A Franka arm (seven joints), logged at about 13 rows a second.
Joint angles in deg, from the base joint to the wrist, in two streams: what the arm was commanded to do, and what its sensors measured. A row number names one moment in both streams.
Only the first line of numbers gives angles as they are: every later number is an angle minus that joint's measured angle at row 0.
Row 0, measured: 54.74 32.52 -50.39 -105.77 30.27 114.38 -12.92
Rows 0 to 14, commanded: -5.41 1.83 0.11 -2.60 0.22 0.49 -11.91; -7.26 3.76 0.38 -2.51 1.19 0.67 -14.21; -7.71 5.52 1.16 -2.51 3.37 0.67 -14.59; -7.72 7.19 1.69 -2.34 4.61 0.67 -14.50; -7.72 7.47 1.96 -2.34 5.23 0.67 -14.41; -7.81 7.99 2.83 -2.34 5.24 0.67 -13.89; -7.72 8.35 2.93 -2.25 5.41 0.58 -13.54; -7.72 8.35 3.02 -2.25 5.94 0.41 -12.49; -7.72 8.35 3.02 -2.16 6.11 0.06 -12.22; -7.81 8.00 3.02 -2.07 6.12 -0.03 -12.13; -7.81 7.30 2.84 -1.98 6.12 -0.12 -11.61; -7.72 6.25 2.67 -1.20 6.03 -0.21 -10.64; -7.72 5.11 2.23 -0.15 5.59 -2.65 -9.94; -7.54 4.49 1.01 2.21 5.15 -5.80 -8.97; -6.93 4.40 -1.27 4.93 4.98 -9.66 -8.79
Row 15, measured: -7.64 6.67 1.64 1.03 5.25 -3.54 -10.85
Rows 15 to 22, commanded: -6.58 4.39 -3.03 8.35 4.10 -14.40 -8.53; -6.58 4.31 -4.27 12.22 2.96 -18.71 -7.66; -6.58 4.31 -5.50 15.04 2.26 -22.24 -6.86; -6.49 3.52 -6.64 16.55 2.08 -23.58 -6.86; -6.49 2.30 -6.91 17.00 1.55 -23.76 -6.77; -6.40 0.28 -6.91 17.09 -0.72 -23.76 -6.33; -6.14 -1.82 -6.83 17.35 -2.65 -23.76 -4.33; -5.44 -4.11 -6.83 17.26 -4.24 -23.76 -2.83
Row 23, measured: -6.70 0.41 -6.88 17.41 -0.92 -23.02 -6.55
